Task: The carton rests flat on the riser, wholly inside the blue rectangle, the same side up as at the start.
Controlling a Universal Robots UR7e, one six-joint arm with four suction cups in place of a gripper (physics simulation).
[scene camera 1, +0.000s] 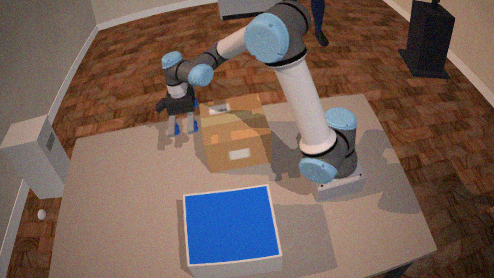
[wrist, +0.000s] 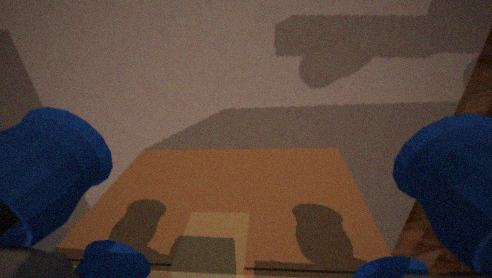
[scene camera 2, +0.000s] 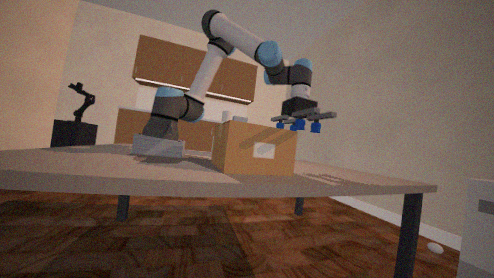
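Note:
The brown carton point(scene camera 1: 217, 156) point(scene camera 2: 240, 160) point(wrist: 230, 180) stands on the table, apart from the riser, with its taped, labelled top up. The white riser point(scene camera 1: 235, 269) stands nearer scene camera 1, and its top bears the blue rectangle point(scene camera 1: 230, 225). My four-cup suction gripper point(scene camera 1: 186, 126) point(scene camera 2: 300, 123) hangs low at the carton's left in scene camera 1, near the height of its top. No cup visibly bears on it, and nothing hangs from the cups. In the wrist view the carton's side lies between the blue cups; its top is mostly below the frame.
The table point(scene camera 1: 120, 200) point(scene camera 2: 350, 189) carries the arm's base point(scene camera 1: 340, 187) point(scene camera 2: 158, 146) to the right of the carton and riser in scene camera 1. The arm arches above the carton's far side. A white cabinet point(scene camera 1: 32, 150) stands on the floor beyond the table's left edge.

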